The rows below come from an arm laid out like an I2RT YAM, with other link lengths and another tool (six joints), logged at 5 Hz.
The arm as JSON. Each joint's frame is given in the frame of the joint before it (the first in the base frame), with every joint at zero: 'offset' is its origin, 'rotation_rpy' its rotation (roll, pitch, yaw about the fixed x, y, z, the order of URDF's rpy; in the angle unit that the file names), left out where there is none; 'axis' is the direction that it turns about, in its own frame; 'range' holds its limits. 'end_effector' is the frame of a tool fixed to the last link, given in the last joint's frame.
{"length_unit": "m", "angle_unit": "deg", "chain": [
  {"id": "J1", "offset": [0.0, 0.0, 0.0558], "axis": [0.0, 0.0, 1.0], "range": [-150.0, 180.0]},
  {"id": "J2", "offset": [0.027, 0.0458, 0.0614], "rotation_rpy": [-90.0, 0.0, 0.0], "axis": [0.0, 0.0, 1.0], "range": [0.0, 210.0]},
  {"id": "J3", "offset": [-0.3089, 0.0, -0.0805], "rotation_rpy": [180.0, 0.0, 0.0], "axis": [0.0, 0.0, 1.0], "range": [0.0, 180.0]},
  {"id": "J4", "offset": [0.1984, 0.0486, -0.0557], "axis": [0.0, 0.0, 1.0], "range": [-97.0, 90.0]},
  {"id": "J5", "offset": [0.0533, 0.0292, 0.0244], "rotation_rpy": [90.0, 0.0, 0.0], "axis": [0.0, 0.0, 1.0], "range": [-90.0, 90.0]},
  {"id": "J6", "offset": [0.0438, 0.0, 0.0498], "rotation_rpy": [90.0, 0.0, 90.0], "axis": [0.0, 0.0, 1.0], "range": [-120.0, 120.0]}
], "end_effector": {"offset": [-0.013, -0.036, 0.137], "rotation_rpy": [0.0, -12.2, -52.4]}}
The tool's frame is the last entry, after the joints.
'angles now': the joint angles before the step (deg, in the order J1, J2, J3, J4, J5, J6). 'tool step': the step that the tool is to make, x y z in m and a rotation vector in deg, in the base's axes. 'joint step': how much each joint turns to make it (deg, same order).
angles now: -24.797, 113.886, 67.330, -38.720, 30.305, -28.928
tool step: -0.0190, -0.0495, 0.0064, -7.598, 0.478, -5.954
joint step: -5.262, 0.848, -0.005, 3.976, 6.995, -0.080
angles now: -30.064, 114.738, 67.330, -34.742, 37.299, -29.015
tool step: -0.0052, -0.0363, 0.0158, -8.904, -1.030, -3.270
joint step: -2.247, 0.042, 0.008, 5.801, 7.148, -0.409
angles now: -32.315, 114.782, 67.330, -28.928, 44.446, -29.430
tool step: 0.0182, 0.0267, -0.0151, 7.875, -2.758, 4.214
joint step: 1.251, -0.005, -0.004, -0.922, -8.610, -1.349
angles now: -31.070, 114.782, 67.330, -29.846, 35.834, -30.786
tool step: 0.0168, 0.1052, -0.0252, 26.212, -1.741, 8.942
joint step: 4.021, 0.004, -0.004, -10.527, -24.151, -2.033
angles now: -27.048, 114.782, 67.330, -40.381, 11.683, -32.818
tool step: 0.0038, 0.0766, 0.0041, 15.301, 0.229, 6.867
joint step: 4.686, -0.021, 0.015, -6.460, -13.749, -2.462
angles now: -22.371, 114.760, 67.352, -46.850, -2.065, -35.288
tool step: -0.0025, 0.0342, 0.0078, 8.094, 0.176, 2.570
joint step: 1.446, -0.009, -0.016, -3.336, -7.301, -1.899
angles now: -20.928, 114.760, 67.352, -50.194, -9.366, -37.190
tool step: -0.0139, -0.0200, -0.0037, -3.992, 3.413, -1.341
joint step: -1.634, -0.001, -0.007, -1.633, 4.961, 0.442
